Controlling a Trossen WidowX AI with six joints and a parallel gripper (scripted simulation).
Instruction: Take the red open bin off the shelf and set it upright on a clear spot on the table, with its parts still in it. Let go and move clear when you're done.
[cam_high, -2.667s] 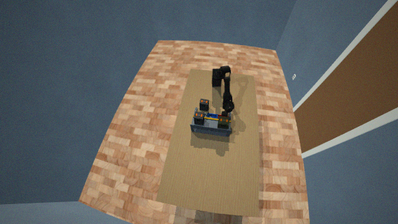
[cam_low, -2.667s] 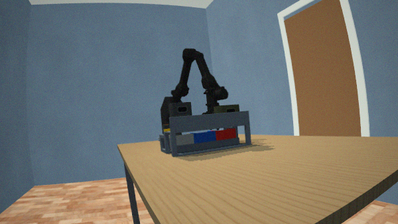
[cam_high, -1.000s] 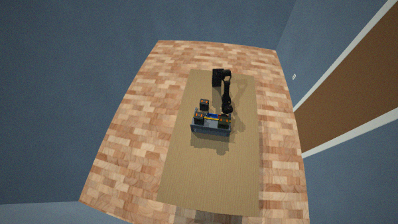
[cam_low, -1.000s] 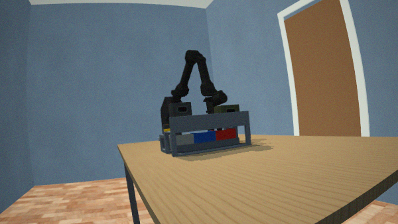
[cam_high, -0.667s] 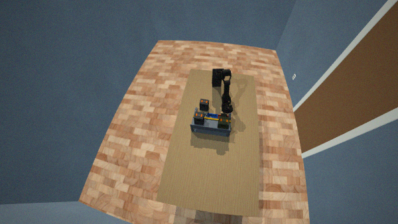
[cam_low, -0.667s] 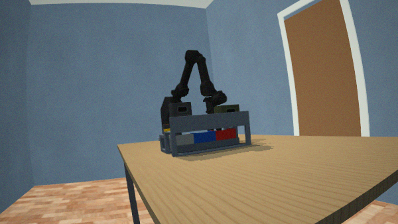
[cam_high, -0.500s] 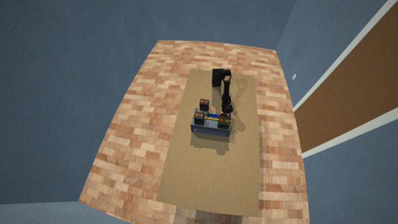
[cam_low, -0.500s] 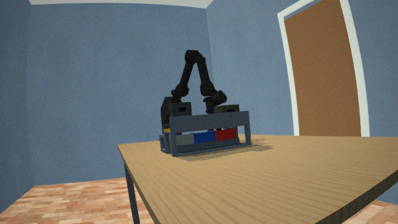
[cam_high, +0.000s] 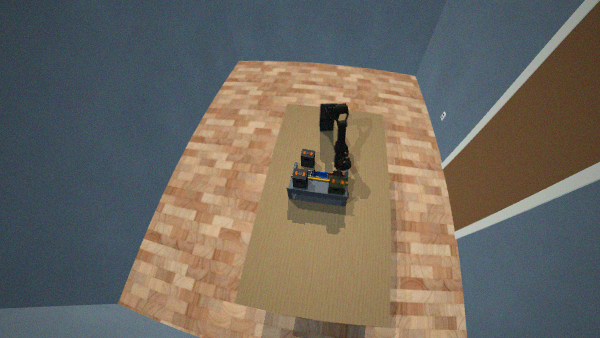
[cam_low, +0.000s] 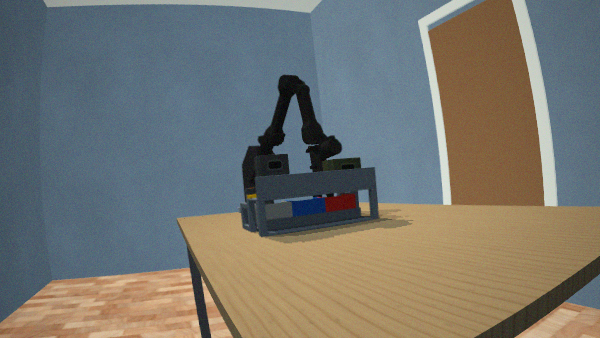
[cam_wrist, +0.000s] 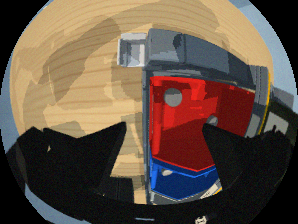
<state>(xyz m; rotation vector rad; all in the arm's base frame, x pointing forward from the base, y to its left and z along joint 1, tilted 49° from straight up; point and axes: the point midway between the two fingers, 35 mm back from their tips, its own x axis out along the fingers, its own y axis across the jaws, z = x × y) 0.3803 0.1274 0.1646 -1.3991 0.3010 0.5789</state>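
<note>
My gripper is now 60 mm short of the red bin, 10 mm to the right of it and 40 mm above it. From my hand the other things lie so: blue bin (80 mm ahead, 100 mm to the right, 40 mm below); grey bin (110 mm ahead, 210 mm to the right, 40 mm below).
</note>
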